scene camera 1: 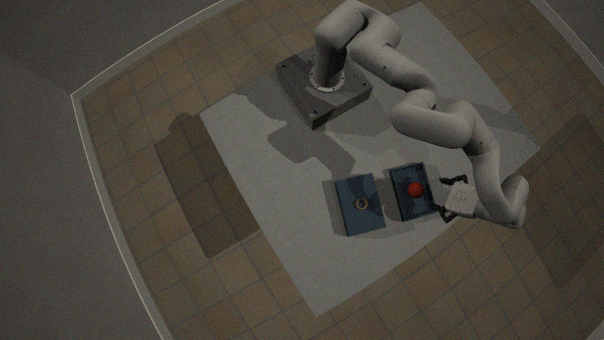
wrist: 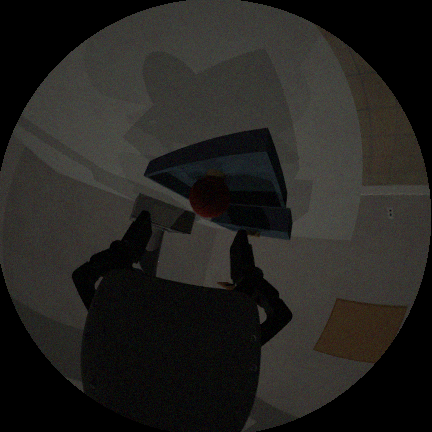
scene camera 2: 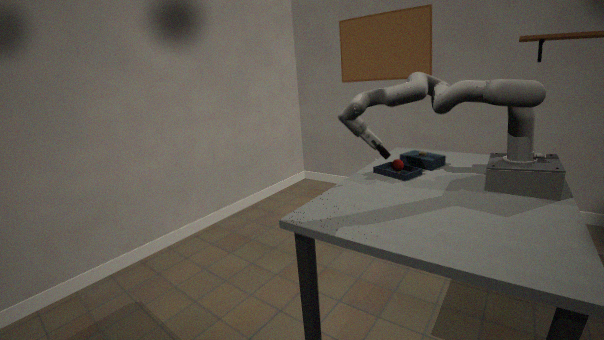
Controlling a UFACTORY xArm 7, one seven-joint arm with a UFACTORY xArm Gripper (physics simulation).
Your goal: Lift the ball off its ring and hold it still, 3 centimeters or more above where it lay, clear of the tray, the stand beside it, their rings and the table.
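Frame: origin at the arm's base, x right, y ahead, z up, level; metres.
Seen in the pictures: gripper, fingertip midpoint: [scene camera 1: 435, 192] [wrist: 191, 230] [scene camera 2: 386, 155]; arm's base at its link origin: [scene camera 1: 327, 77] [wrist: 155, 225] [scene camera 2: 519, 160].
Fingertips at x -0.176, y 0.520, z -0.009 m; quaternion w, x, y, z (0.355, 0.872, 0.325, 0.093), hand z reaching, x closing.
Observation:
Pixels of each thing's middle, then the offset from my fingertips to it. "spot": a spot on its surface instead. Level surfaces: height alone.
- red ball at the middle of its body: [wrist: 209, 196] [scene camera 1: 415, 190] [scene camera 2: 397, 165] dx +0.040, dy -0.034, dz -0.053 m
- shallow blue tray at the middle of its body: [wrist: 213, 180] [scene camera 1: 413, 191] [scene camera 2: 397, 170] dx +0.040, dy -0.034, dz -0.080 m
- empty ring at a spot on its surface: [scene camera 1: 356, 204] [scene camera 2: 424, 152] spot: dx +0.261, dy -0.073, dz -0.033 m
- grey table at its surface level: dz -0.094 m
The red ball [scene camera 1: 415, 190] [scene camera 2: 398, 164] [wrist: 209, 196] rests inside the shallow blue tray [scene camera 1: 412, 209] [scene camera 2: 407, 175] [wrist: 215, 148]. A bit of its yellowish ring [wrist: 215, 173] shows past the ball in the wrist view; the rest is hidden. The blue stand [scene camera 1: 360, 220] [scene camera 2: 430, 161] [wrist: 267, 221] is beside the tray, with an empty ring [scene camera 1: 356, 204] [scene camera 2: 423, 153] on top. My gripper [scene camera 1: 438, 193] [scene camera 2: 385, 154] [wrist: 191, 230] is open and empty. It is tilted, above the tray's outer side, with its fingertips short of the ball and pointing toward it.
The tray and stand are on the grey table [scene camera 1: 290, 220] [scene camera 2: 450, 240]. The arm's base block [scene camera 1: 320, 102] [scene camera 2: 525, 182] [wrist: 162, 215] stands farther back on the table. The table edge runs close to the tray on the gripper's side. A brown board [scene camera 2: 386, 45] [wrist: 365, 330] hangs on the wall.

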